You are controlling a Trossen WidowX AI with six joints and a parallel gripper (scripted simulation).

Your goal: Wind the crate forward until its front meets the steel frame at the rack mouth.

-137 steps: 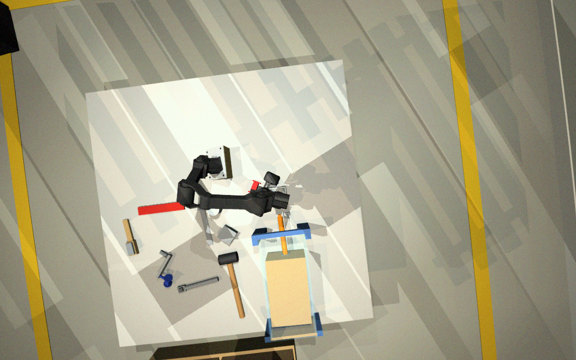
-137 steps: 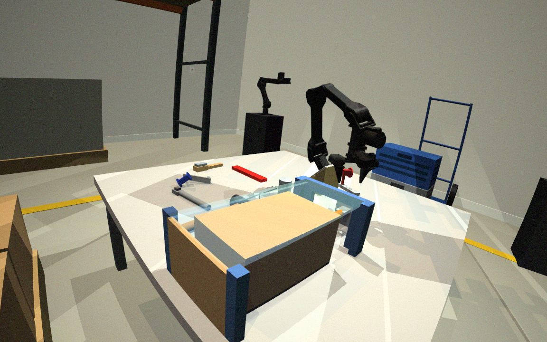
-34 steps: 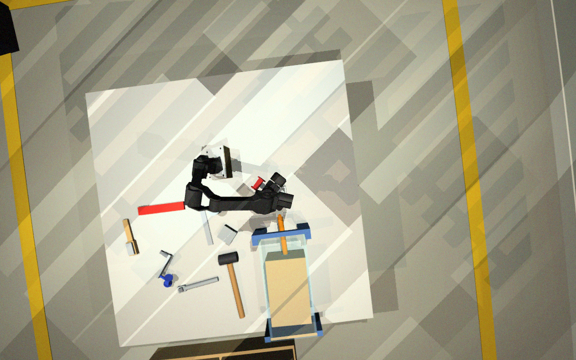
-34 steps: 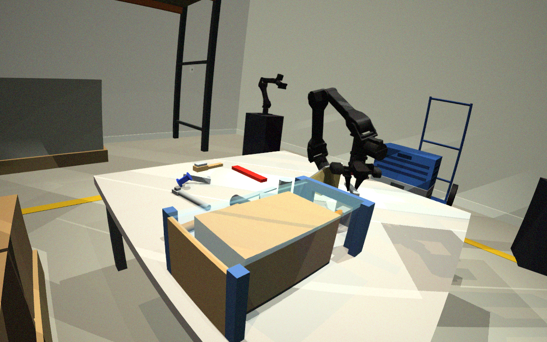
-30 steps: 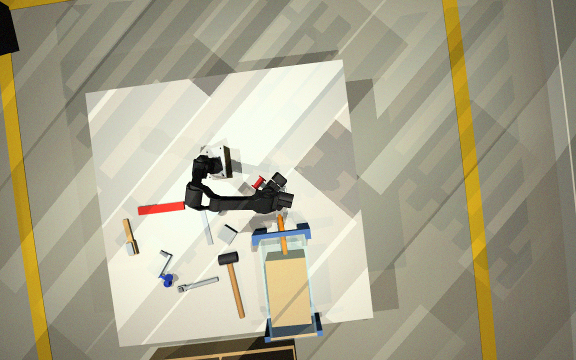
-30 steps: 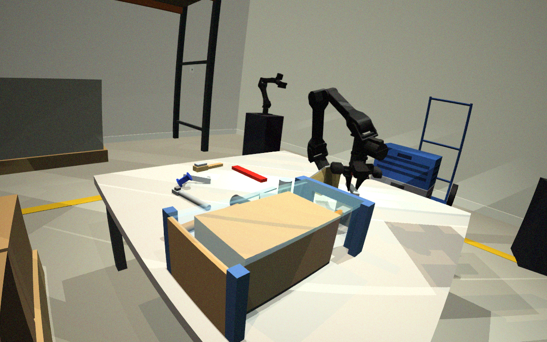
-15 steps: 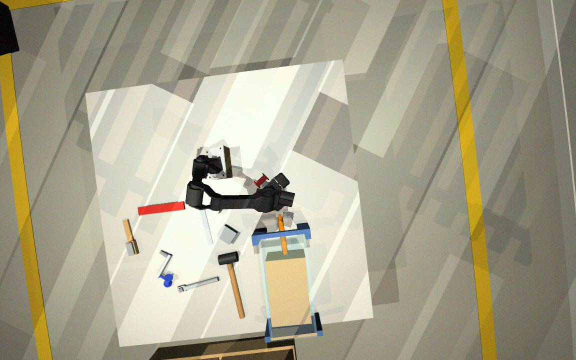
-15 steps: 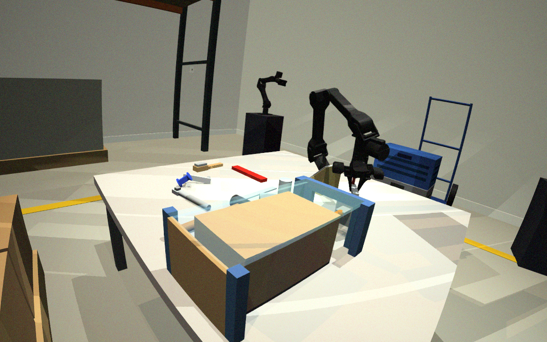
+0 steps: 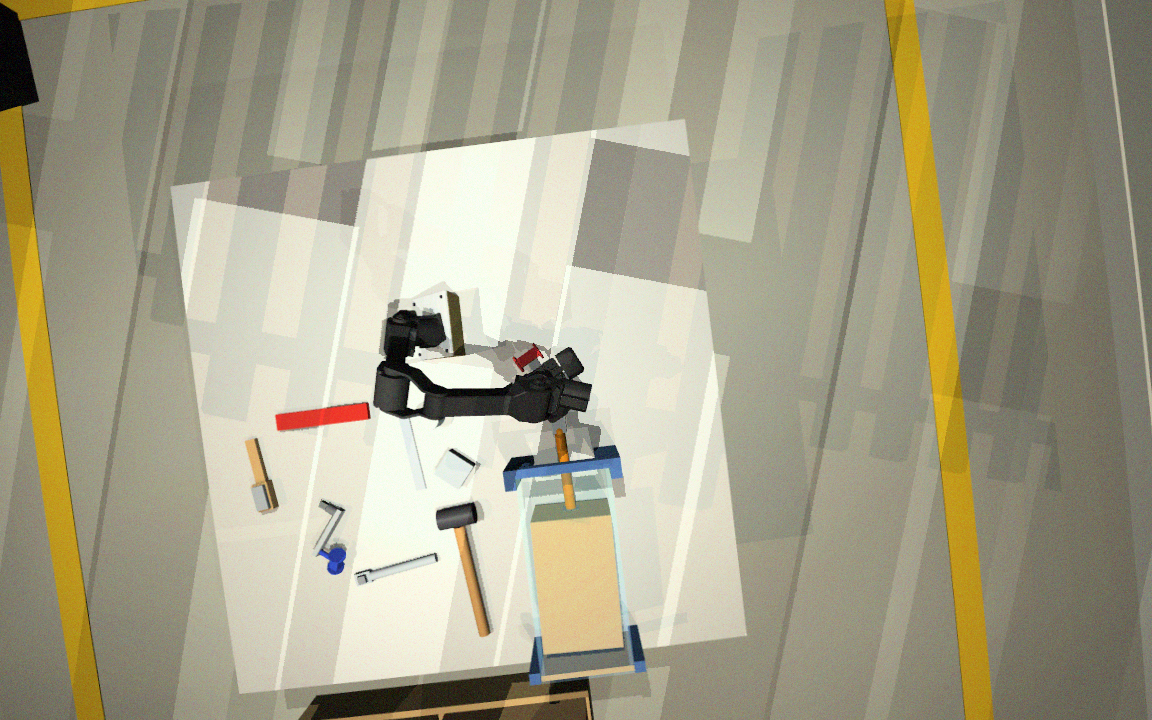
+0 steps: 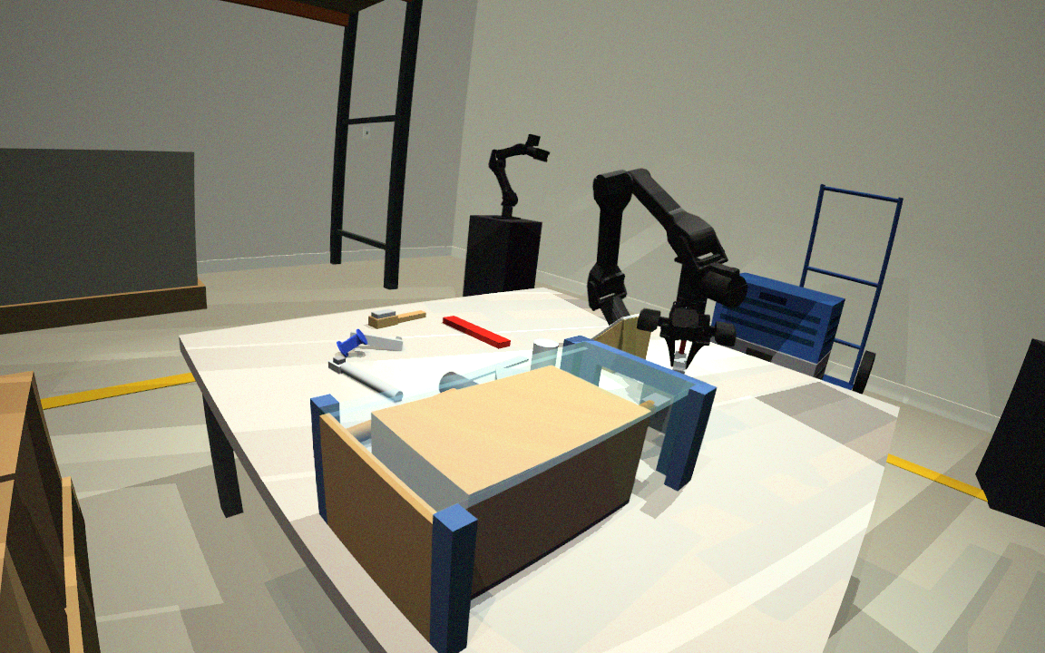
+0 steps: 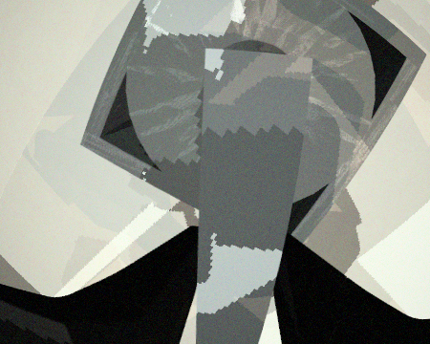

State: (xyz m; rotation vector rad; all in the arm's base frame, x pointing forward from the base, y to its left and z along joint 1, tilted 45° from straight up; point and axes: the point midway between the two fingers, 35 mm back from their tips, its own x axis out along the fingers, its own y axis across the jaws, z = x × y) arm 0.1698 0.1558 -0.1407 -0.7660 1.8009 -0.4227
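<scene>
Right now my gripper tip is 50 mm below the red knob, 50 mm past it and 20 mm to the left of it. From my gripper tip the other things lie so: grey block (270 mm to the right, 170 mm ahead, 80 mm below); then winch (70 mm below, 30 mm ahead, 10 mm to the left); then red-knobbed winch handle (20 mm above, 10 mm behind).
</scene>
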